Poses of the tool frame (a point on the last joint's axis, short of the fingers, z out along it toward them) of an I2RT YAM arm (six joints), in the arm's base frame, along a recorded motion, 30 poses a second.
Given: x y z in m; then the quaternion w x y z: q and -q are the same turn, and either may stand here.
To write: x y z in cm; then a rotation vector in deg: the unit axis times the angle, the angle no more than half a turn. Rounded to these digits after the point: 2 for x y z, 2 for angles.
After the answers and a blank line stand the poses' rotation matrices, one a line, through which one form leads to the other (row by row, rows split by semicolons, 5 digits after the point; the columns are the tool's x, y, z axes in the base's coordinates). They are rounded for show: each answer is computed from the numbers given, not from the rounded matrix.
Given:
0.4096, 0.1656, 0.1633, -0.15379, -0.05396, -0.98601, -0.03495
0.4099, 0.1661, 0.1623, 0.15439, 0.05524, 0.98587, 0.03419
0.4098, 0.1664, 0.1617, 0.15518, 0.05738, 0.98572, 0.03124
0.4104, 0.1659, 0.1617, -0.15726, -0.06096, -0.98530, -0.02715
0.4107, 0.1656, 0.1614, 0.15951, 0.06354, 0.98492, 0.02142
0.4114, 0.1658, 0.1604, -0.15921, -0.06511, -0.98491, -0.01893
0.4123, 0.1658, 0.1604, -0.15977, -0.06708, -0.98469, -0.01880
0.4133, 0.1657, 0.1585, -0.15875, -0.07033, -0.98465, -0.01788
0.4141, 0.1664, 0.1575, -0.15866, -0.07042, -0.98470, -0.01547
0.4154, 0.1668, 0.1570, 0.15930, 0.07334, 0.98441, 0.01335
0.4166, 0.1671, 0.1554, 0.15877, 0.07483, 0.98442, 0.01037
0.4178, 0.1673, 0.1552, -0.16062, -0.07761, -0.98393, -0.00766
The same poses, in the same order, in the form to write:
40.96, 16.56, 16.33, 8.86, 161.96, 5.74
40.99, 16.61, 16.23, 9.07, 161.89, 5.61
40.98, 16.64, 16.17, 9.42, 161.79, 5.13
41.04, 16.59, 16.17, 9.99, 161.53, 4.45
41.07, 16.56, 16.14, 10.40, 161.27, 3.51
41.14, 16.58, 16.04, 10.66, 161.30, 3.10
41.23, 16.58, 16.04, 10.98, 161.21, 3.08
41.33, 16.57, 15.85, 11.52, 161.29, 2.93
41.41, 16.64, 15.75, 11.54, 161.31, 2.53
41.54, 16.68, 15.70, 12.01, 161.21, 2.19
41.66, 16.71, 15.54, 12.26, 161.25, 1.70
41.78, 16.73, 15.52, 12.70, 161.01, 1.25

-0.94687 0.09566 0.30705; 0.11716 0.99173 0.05233; -0.29951 0.08552 -0.95025
-0.94622 0.09836 0.30820; 0.11948 0.99156 0.05036; -0.30064 0.08447 -0.94999
-0.94525 0.10343 0.30952; 0.12282 0.99146 0.04378; -0.30235 0.07940 -0.94989
-0.94311 0.11159 0.31321; 0.12867 0.99109 0.03433; -0.30659 0.07267 -0.94906
-0.94104 0.11833 0.31693; 0.13200 0.99101 0.02192; -0.31148 0.06246 -0.94820
-0.94083 0.12223 0.31608; 0.13428 0.99080 0.01656; -0.31115 0.05802 -0.94859
-0.93995 0.12610 0.31717; 0.13811 0.99029 0.01559; -0.31213 0.05846 -0.94824
-0.93970 0.13282 0.31514; 0.14418 0.98947 0.01288; -0.31011 0.05754 -0.94896
-0.93974 0.13378 0.31464; 0.14359 0.98960 0.00812; -0.31028 0.05281 -0.94918
-0.93849 0.14014 0.31559; 0.14865 0.98889 0.00292; -0.31168 0.04965 -0.94889
-0.93838 0.14404 0.31415; 0.15062 0.98859 -0.00334; -0.31104 0.04418 -0.94937
-0.93636 0.15027 0.31727; 0.15519 0.98784 -0.00986; -0.31489 0.04001 -0.94829

